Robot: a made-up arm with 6 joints.
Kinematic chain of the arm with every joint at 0, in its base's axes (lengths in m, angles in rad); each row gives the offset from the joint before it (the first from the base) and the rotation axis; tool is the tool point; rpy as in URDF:
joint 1: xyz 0.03 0 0.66 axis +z
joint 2: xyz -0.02 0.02 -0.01 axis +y
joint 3: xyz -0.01 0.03 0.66 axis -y
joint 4: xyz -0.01 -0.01 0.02 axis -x
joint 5: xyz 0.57 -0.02 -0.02 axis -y
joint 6: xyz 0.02 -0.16 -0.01 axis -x
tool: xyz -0.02 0 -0.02 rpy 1.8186 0.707 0.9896
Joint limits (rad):
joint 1: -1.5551..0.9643
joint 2: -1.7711..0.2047
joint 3: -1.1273..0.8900
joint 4: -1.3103..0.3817
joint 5: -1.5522..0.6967
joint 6: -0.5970..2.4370
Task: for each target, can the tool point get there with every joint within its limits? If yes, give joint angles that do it. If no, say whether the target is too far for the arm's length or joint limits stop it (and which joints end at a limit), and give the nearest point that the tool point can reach.
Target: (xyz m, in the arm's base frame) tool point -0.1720 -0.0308 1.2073
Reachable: yes | joints -0.5864 -1.0967 -0.5494 -0.0310 -1.3000 -0.0814
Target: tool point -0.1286 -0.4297 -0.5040
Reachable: no: joint limits stop it (at a limit: joint 1, joint 2, joint 5) | nearest point 0.0006 -0.2105 0.7082 | short by 1.239 m
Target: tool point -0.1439 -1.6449 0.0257
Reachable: no: too far | nearest point -0.5203 -1.0619 0.6952 | short by 0.964 m
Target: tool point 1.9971 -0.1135 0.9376
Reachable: no: too far | nearest point 0.7263 -0.0402 1.1836 | short by 1.296 m
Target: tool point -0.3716 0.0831 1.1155
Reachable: yes | joints -0.5880 -1.5657 -0.5138 -0.1316 -1.3007 2.0157
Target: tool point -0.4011 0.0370 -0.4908
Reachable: no: joint limits stop it (at a limit: joint 2, joint 3, joint 4) | nearest point -0.1041 0.0115 0.6921 | short by 1.220 m
